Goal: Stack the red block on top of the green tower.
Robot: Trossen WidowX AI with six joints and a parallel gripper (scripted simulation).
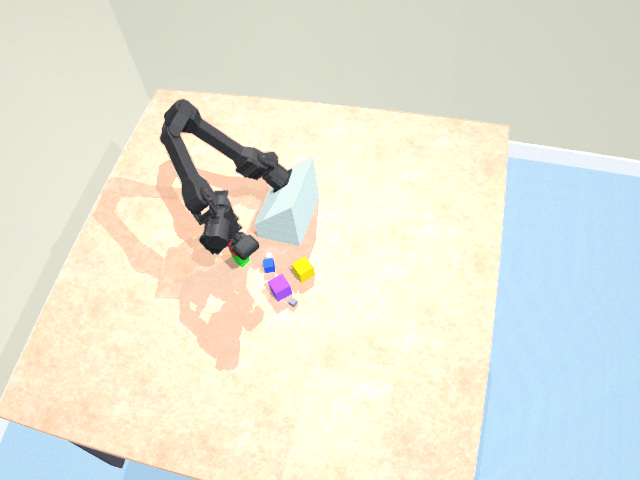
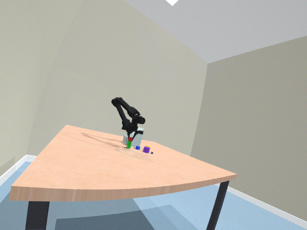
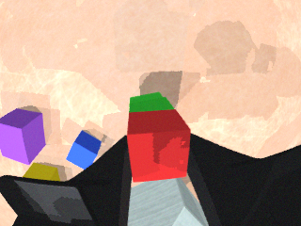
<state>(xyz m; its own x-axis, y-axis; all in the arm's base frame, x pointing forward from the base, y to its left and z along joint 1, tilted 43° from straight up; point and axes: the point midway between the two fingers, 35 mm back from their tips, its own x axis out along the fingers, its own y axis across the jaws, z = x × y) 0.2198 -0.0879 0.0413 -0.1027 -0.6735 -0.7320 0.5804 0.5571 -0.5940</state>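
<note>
Now: the red block 1 cm above my gripper tip. Also, from my gripper tip: blue block 9 cm to the left, 6 cm below, 1 cm ahead; then purple block 14 cm to the left, 8 cm ahead, 5 cm below; then yellow block 19 cm to the left, 5 cm below, 1 cm ahead.
</note>
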